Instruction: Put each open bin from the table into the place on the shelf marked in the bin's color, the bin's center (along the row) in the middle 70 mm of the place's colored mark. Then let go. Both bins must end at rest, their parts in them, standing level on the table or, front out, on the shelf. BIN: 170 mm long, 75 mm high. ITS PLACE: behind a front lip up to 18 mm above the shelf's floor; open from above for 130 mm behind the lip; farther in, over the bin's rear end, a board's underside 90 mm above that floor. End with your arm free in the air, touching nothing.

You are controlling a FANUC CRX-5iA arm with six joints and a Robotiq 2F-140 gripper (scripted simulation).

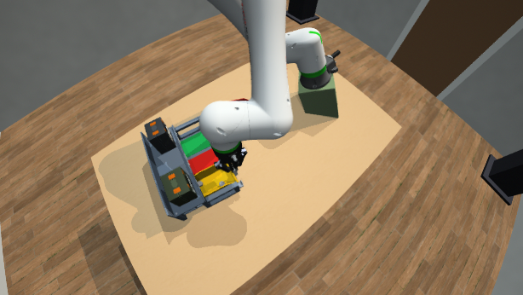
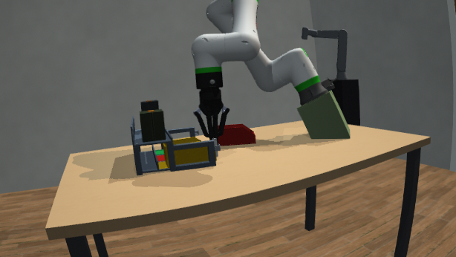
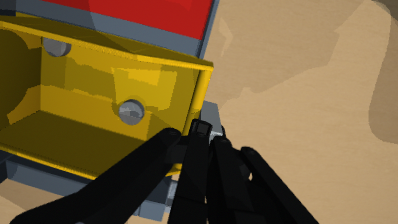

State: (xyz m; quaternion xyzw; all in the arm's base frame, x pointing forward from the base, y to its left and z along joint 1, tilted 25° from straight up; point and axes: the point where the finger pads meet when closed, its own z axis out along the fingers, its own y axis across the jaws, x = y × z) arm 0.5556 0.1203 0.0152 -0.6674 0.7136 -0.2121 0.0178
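The yellow bin is 9 cm ahead of my hand and 1 cm to the right of it. From my hand the other things lie so: red bin (24 cm to the right, 19 cm behind, 1 cm below).
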